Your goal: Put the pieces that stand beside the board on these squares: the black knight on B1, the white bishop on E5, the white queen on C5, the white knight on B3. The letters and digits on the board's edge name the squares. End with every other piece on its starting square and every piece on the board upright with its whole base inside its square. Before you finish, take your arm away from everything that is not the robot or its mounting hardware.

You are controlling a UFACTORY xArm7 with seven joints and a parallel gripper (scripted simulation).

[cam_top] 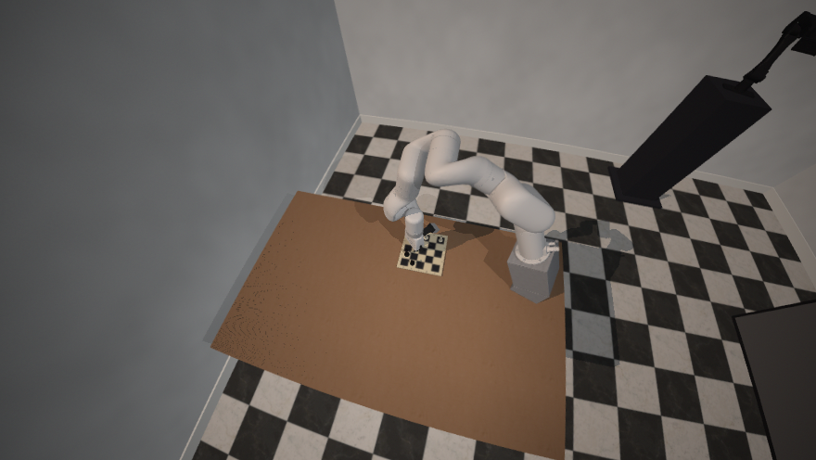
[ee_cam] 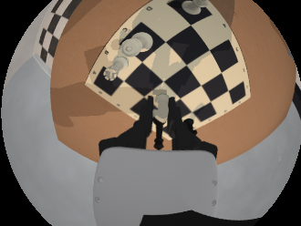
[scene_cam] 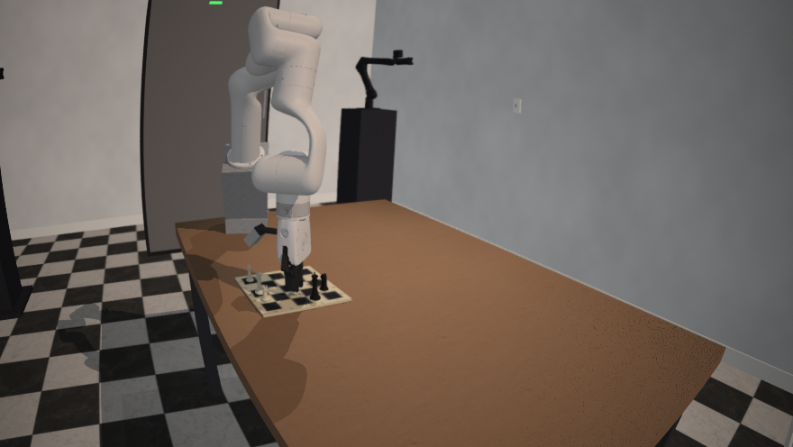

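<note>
My hand is 4 cm past the chessboard and 4 cm above it. From my hand the other things lie so: black knight (8 cm to the left, 2 cm below).
</note>
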